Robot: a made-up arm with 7 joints.
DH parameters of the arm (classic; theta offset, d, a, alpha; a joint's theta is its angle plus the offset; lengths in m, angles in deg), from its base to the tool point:
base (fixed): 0 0 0 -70
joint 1: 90 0 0 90
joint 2: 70 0 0 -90
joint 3: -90 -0.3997 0.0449 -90
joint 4: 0 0 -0.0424 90
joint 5: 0 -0.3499 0 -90
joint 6: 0 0 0 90
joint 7: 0 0 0 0
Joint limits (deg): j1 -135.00..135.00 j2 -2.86..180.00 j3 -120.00..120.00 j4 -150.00..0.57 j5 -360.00..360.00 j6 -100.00..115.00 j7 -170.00..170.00
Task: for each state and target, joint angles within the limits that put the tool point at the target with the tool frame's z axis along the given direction. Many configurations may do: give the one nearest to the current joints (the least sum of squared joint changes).
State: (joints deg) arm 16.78 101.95 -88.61 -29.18 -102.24 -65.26 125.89
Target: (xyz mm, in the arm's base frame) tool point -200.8 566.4 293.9 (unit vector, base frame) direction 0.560 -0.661 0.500
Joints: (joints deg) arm -35.36 156.80 -109.07 -68.60 -76.90 -41.91 125.89
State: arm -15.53 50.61 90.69 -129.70 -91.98 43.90 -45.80
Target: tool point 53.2 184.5 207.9 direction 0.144 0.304 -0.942
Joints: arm 13.55 74.76 85.37 -149.89 -47.86 35.75 -45.80
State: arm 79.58 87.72 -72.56 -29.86 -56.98 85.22 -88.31
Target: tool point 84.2 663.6 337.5 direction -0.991 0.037 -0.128
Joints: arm 43.09 119.45 -72.61 0.47 -57.15 81.93 -88.31
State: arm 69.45 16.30 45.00 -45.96 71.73 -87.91 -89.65
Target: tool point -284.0 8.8 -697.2 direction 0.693 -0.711 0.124
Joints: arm 32.68 -2.86 28.30 -21.25 95.34 -67.99 -89.65
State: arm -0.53 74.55 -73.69 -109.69 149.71 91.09 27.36
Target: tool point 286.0 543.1 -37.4 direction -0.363 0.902 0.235
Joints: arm -19.27 113.81 -59.55 -84.35 199.49 85.71 27.36
